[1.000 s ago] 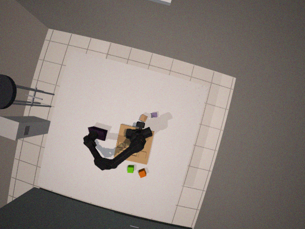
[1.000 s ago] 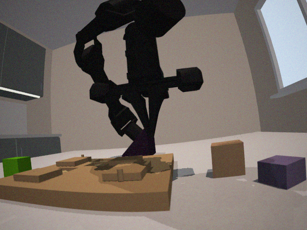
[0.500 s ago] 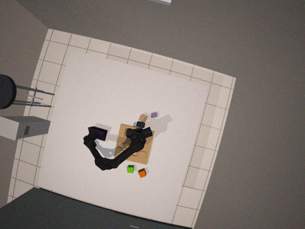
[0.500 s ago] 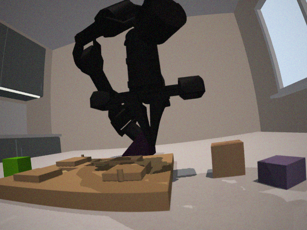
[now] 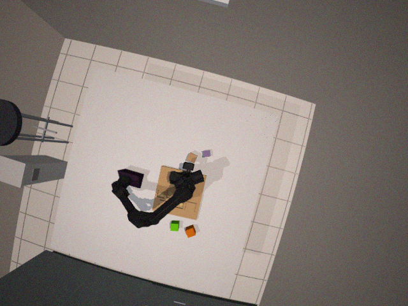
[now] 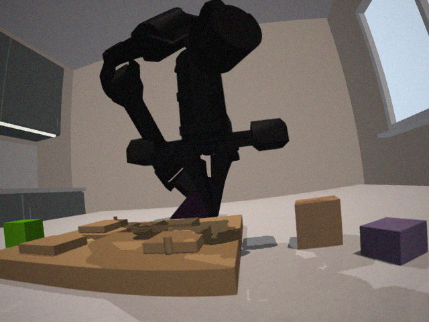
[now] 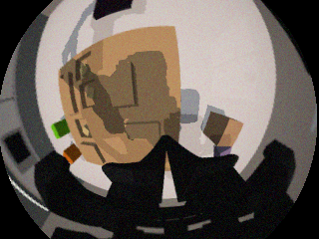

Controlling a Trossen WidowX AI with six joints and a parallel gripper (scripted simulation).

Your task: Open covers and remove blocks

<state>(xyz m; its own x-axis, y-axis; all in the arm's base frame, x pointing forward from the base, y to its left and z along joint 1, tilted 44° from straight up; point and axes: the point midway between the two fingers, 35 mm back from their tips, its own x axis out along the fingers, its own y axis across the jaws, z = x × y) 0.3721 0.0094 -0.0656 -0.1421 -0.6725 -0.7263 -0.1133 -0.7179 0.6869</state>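
Right now my gripper tip is 4 cm past the tan puzzle board, 12 cm to the left of it and 3 cm above it. Round my gripper tip: brown block (2 cm ahead, 12 cm to the left, 2 cm below); green block (4 cm behind, 33 cm to the right, 2 cm below); purple block (11 cm ahead, 16 cm to the left, 3 cm below).
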